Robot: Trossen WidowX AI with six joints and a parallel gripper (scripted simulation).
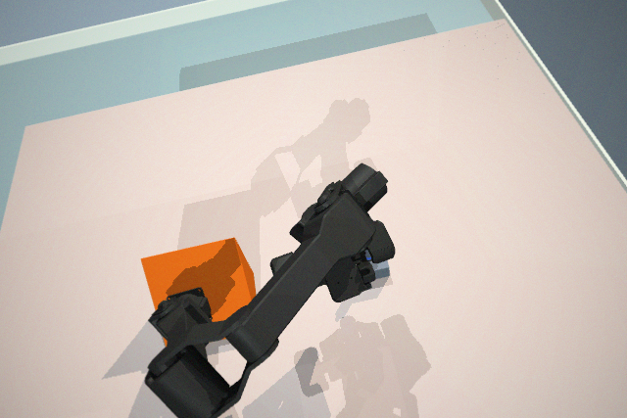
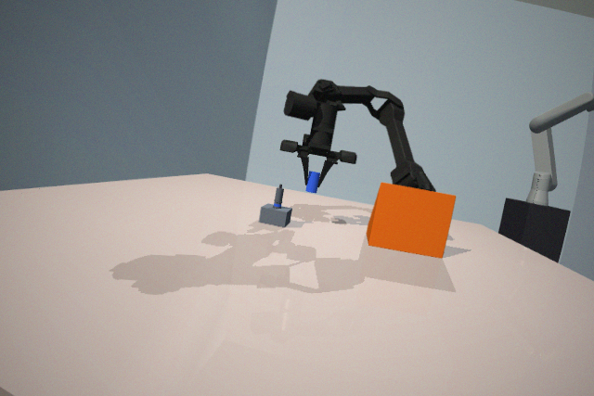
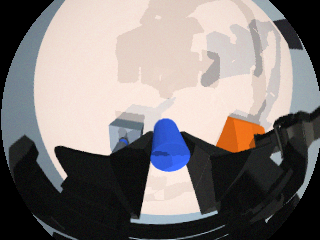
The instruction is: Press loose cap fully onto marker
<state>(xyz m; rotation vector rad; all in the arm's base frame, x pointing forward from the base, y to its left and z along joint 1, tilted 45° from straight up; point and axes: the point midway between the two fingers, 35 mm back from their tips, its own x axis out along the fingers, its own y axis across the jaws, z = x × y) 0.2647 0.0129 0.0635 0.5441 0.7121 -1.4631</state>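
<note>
My gripper tip is now 80 mm above the grey holder block, 70 mm short of it and 60 mm to the right of it. From my gripper tip the other things lie so: blue cap (10 mm above).
</note>
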